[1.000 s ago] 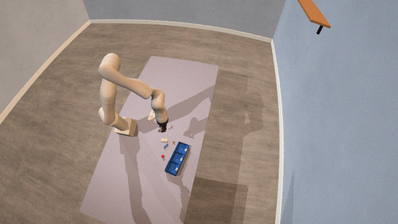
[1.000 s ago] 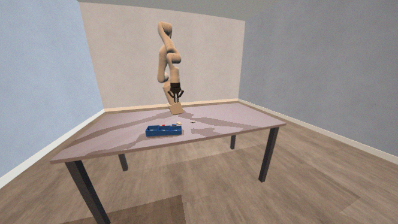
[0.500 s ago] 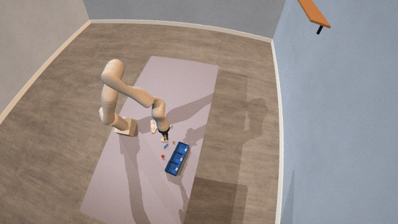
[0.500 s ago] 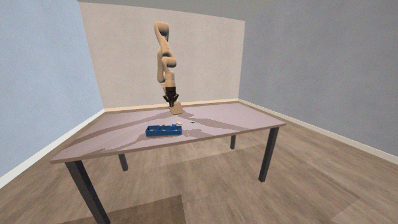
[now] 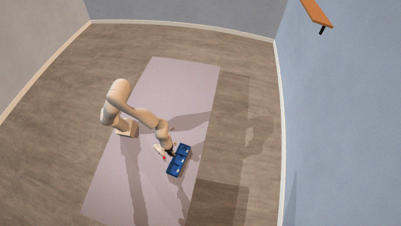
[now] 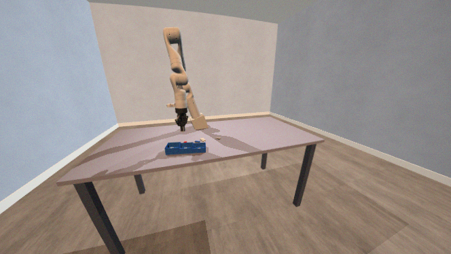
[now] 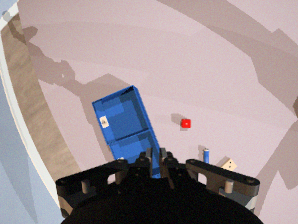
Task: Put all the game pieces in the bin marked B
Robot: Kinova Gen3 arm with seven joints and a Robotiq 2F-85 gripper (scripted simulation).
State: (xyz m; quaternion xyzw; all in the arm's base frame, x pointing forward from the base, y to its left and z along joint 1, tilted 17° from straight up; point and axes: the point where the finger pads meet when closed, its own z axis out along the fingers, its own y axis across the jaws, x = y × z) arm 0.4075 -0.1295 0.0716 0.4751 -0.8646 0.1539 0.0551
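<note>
My hand is 5 cm short of the blue bin, 1 cm to the right of it and 12 cm above it. Round my hand: blue stick 6 cm behind, 9 cm to the left, 13 cm below; then red game piece 6 cm behind, 1 cm to the left, 13 cm below; then brass ring 1 cm behind, 14 cm to the left, 14 cm below.
</note>
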